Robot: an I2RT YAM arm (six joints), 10 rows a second.
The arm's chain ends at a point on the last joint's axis. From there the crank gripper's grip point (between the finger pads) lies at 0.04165 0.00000 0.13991 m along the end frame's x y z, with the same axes.
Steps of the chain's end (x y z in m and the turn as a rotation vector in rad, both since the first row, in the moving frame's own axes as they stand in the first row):
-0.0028 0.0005 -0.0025 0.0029 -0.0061 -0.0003
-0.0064 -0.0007 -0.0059 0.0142 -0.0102 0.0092
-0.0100 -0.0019 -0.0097 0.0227 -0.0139 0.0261
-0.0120 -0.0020 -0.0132 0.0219 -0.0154 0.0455
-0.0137 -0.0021 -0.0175 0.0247 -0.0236 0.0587
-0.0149 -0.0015 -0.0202 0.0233 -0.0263 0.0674
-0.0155 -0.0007 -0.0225 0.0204 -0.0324 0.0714
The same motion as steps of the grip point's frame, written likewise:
-0.0037 0.0001 -0.0022 0.0029 -0.0061 -0.0003
-0.0078 -0.0023 -0.0055 0.0142 -0.0102 0.0092
-0.0119 -0.0040 -0.0092 0.0227 -0.0139 0.0261
-0.0141 -0.0032 -0.0126 0.0219 -0.0154 0.0455
-0.0170 -0.0032 -0.0166 0.0247 -0.0236 0.0587
-0.0186 -0.0021 -0.0192 0.0233 -0.0263 0.0674
-0.0201 -0.0008 -0.0212 0.0204 -0.0324 0.0714

